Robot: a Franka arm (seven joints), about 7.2 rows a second.
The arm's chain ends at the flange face. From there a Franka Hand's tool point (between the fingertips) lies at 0.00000 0.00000 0.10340 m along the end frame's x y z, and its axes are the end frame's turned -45 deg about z.
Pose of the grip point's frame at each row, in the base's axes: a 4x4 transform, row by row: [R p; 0 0 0 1], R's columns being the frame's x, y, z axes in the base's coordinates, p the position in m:
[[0.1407 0.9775 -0.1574 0.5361], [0.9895 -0.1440 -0.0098 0.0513], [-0.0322 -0.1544 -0.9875 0.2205], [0 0 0 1]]
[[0.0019 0.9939 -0.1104 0.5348], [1.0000 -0.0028 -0.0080 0.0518], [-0.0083 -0.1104 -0.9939 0.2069], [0 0 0 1]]
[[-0.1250 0.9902 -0.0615 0.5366], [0.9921 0.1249 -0.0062 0.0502], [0.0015 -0.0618 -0.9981 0.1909], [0 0 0 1]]
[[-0.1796 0.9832 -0.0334 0.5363], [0.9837 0.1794 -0.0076 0.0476], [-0.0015 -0.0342 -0.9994 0.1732], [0 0 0 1]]
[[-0.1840 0.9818 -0.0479 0.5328], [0.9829 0.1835 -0.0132 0.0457], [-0.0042 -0.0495 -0.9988 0.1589], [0 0 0 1]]
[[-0.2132 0.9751 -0.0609 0.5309], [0.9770 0.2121 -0.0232 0.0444], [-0.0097 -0.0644 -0.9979 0.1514], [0 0 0 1]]
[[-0.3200 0.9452 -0.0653 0.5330], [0.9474 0.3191 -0.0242 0.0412], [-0.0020 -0.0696 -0.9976 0.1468], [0 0 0 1]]
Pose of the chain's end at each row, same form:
[[0.7907 0.5917 -0.1574 0.5524], [0.5979 -0.8015 -0.0098 0.0523], [-0.1319 -0.0864 -0.9875 0.3226], [0 0 0 1]]
[[0.7041 0.7014 -0.1104 0.5462], [0.7051 -0.7091 -0.0080 0.0526], [-0.0839 -0.0722 -0.9939 0.3097], [0 0 0 1]]
[[0.6118 0.7886 -0.0615 0.5430], [0.7898 -0.6132 -0.0062 0.0508], [-0.0426 -0.0448 -0.9981 0.2941], [0 0 0 1]]
[[0.5682 0.8222 -0.0334 0.5398], [0.8224 -0.5687 -0.0076 0.0484], [-0.0252 -0.0231 -0.9994 0.2765], [0 0 0 1]]
[[0.5641 0.8243 -0.0479 0.5378], [0.8248 -0.5653 -0.0132 0.0471], [-0.0380 -0.0320 -0.9988 0.2622], [0 0 0 1]]
[[0.5387 0.8403 -0.0609 0.5372], [0.8408 -0.5409 -0.0232 0.0468], [-0.0524 -0.0387 -0.9979 0.2546], [0 0 0 1]]
[[0.4421 0.8946 -0.0653 0.5398], [0.8956 -0.4443 -0.0242 0.0437], [-0.0506 -0.0478 -0.9976 0.2500], [0 0 0 1]]

